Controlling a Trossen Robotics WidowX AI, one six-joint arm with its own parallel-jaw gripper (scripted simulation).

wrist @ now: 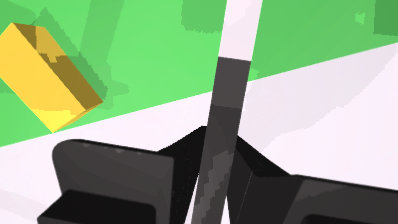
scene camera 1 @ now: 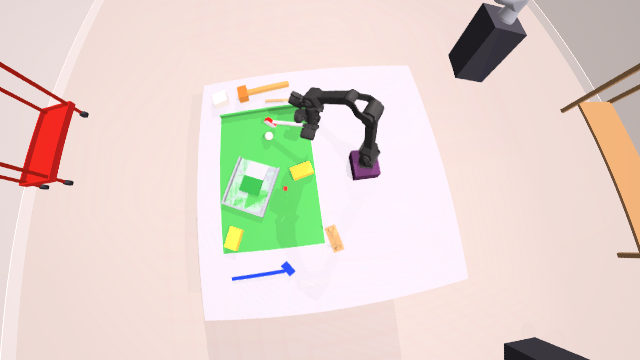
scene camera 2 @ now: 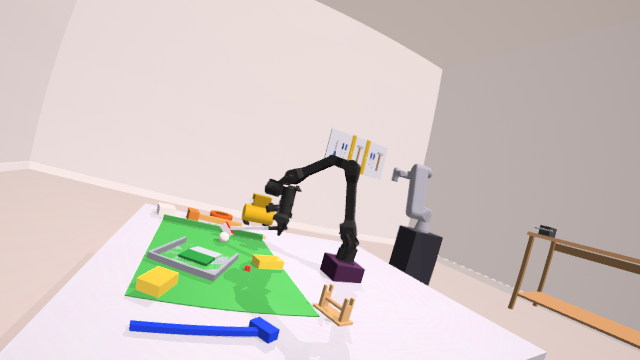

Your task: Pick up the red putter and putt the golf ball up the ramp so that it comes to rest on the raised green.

Note:
The gripper holds a red putter. Also in view: a wooden stand.

